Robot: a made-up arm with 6 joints. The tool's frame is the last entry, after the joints.
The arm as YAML. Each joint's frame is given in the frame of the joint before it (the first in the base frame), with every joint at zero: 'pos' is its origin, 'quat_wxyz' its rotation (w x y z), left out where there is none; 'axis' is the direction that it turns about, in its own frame. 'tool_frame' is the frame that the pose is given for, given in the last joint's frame.
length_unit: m
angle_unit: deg
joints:
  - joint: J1
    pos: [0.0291, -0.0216, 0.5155]
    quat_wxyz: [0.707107, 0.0, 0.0, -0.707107]
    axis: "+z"
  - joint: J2
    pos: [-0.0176, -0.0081, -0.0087]
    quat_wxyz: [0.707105, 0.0, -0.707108, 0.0]
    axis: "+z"
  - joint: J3
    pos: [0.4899, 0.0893, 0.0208]
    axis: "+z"
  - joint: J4
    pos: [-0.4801, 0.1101, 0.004]
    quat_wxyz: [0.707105, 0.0, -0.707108, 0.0]
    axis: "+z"
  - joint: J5
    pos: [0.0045, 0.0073, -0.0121]
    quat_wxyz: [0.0, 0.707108, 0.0, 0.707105]
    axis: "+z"
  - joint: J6
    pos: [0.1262, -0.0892, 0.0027]
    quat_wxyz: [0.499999, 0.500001, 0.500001, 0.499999]
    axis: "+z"
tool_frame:
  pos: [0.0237, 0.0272, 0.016]
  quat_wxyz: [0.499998, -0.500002, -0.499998, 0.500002]
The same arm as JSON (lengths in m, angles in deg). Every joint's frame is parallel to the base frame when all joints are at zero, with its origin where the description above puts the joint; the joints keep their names.
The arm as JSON. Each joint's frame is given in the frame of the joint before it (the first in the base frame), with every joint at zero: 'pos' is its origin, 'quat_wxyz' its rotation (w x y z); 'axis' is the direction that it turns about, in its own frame. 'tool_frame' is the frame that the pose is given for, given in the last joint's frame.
{"length_unit": "m", "angle_unit": "deg", "joints": [
  {"joint": "J1", "pos": [0.0291, -0.0216, 0.5155], "quat_wxyz": [1.0, 0.0, 0.0, 0.0], "axis": [0.0, 0.0, 1.0]},
  {"joint": "J2", "pos": [-0.0081, 0.0176, -0.0087], "quat_wxyz": [1.0, 0.0, 0.0, 0.0], "axis": [0.0, 1.0, 0.0]},
  {"joint": "J3", "pos": [0.0893, 0.0208, 0.4899], "quat_wxyz": [1.0, 0.0, 0.0, 0.0], "axis": [0.0, 1.0, 0.0]},
  {"joint": "J4", "pos": [0.1101, 0.004, -0.4801], "quat_wxyz": [1.0, 0.0, 0.0, 0.0], "axis": [0.0, 0.0, -1.0]},
  {"joint": "J5", "pos": [0.0073, 0.0045, 0.0121], "quat_wxyz": [1.0, 0.0, 0.0, 0.0], "axis": [0.0, 1.0, 0.0]},
  {"joint": "J6", "pos": [0.0892, 0.0027, -0.1262], "quat_wxyz": [1.0, 0.0, 0.0, 0.0], "axis": [0.0, 0.0, -1.0]}
], "tool_frame": {"pos": [-0.0237, 0.0272, -0.016], "quat_wxyz": [0.5, 0.5, 0.5, 0.5]}}

